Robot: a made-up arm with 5 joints. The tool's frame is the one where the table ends. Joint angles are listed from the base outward.
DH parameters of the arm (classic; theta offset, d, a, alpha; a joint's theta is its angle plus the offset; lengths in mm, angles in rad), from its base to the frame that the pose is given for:
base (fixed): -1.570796 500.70 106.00 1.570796
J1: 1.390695 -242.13 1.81 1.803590
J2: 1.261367 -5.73 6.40 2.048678
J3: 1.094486 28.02 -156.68 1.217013
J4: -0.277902 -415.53 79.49 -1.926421
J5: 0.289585 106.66 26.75 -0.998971
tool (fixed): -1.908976 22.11 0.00 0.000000
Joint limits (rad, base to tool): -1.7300..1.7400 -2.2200..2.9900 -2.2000..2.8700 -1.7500..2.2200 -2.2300..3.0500
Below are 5 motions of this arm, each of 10 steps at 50 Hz.
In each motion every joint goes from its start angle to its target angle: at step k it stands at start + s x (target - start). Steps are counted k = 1, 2, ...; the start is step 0. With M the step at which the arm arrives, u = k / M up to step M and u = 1 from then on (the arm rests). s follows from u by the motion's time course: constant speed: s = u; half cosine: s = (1 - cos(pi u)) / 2; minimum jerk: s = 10 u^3 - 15 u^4 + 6 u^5.
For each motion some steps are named. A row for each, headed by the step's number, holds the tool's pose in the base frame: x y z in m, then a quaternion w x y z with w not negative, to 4 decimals.
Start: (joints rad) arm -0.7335 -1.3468 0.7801 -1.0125 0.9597
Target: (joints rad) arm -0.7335 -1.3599 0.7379 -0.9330 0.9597
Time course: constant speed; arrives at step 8
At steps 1, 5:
1: -0.0366 0.2020 0.2761 0.6565 -0.6114 0.4261 0.1168
5: -0.0299 0.2023 0.2694 0.6631 -0.6158 0.4101 0.1134

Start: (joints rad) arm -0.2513 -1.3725 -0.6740 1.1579 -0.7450
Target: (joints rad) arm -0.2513 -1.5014 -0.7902 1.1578 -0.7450
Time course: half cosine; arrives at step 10
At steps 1, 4, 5, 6, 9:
1: 0.4574 -0.2079 0.0536 0.4187 0.4526 0.7870 -0.0214
4: 0.4531 -0.2227 0.0551 0.4223 0.4403 0.7915 -0.0367
5: 0.4512 -0.2297 0.0560 0.4240 0.4342 0.7936 -0.0440
6: 0.4495 -0.2365 0.0571 0.4257 0.4279 0.7957 -0.0511
9: 0.4463 -0.2505 0.0599 0.4292 0.4144 0.7999 -0.0655

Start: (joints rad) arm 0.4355 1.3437 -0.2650 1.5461 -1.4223
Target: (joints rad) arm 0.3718 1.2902 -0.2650 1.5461 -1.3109
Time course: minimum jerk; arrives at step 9
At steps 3, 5, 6, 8, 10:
3: 0.4631 -0.0602 0.9618 0.9590 -0.0600 -0.1061 0.2559
5: 0.4724 -0.0715 0.9591 0.9594 -0.0340 -0.0881 0.2659
6: 0.4768 -0.0768 0.9577 0.9591 -0.0216 -0.0797 0.2707
8: 0.4815 -0.0825 0.9561 0.9586 -0.0083 -0.0708 0.2757
10: 0.4818 -0.0828 0.9560 0.9586 -0.0075 -0.0703 0.2760

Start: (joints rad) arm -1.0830 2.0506 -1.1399 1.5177 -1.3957
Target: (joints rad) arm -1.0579 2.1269 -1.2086 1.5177 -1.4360
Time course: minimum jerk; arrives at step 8
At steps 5, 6, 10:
5: 0.0839 -0.3766 0.0971 0.2833 0.7085 -0.5612 -0.3208
6: 0.0832 -0.3704 0.0934 0.2763 0.7070 -0.5637 -0.3257
10: 0.0829 -0.3667 0.0912 0.2720 0.7062 -0.5651 -0.3286

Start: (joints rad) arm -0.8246 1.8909 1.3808 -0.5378 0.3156
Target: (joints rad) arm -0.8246 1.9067 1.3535 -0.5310 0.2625
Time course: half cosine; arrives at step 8
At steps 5, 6, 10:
5: 0.4573 -0.1629 0.9228 0.2946 -0.0091 -0.0029 -0.9556
6: 0.4562 -0.1658 0.9228 0.2905 -0.0098 0.0018 -0.9568
10: 0.4552 -0.1684 0.9228 0.2868 -0.0104 0.0061 -0.9579

